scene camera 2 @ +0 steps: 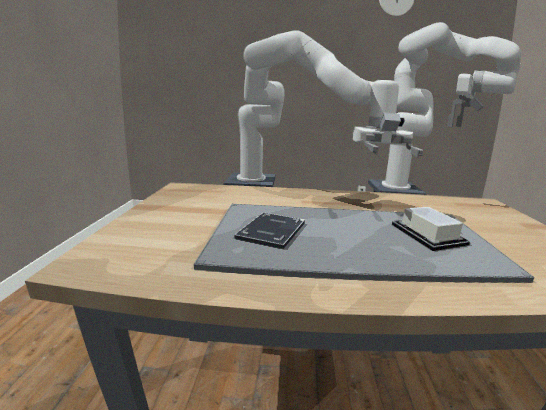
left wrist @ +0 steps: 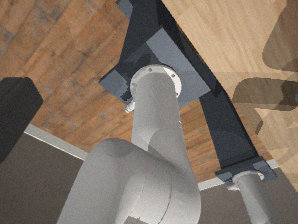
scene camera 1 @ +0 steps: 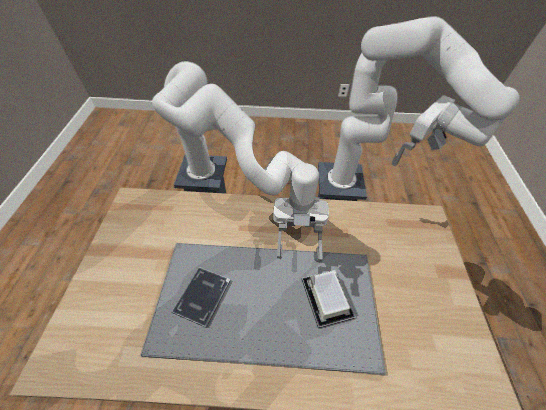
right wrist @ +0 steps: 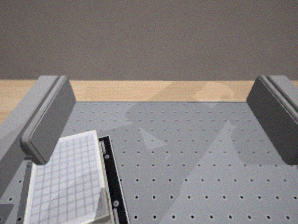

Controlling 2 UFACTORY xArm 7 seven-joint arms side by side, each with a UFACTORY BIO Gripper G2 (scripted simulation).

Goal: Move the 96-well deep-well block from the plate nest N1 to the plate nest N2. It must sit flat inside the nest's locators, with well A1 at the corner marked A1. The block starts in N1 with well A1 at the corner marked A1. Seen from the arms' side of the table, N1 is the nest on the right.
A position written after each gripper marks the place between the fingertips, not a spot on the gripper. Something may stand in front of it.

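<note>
Deep-well block (scene camera 2: 426, 221). Same deep-well block (scene camera 1: 330, 299). Deep-well block out of frame in the left wrist view. Right gripper (scene camera 2: 398, 151). Right gripper again (scene camera 1: 299, 259). Left gripper (scene camera 1: 405, 152).
</note>
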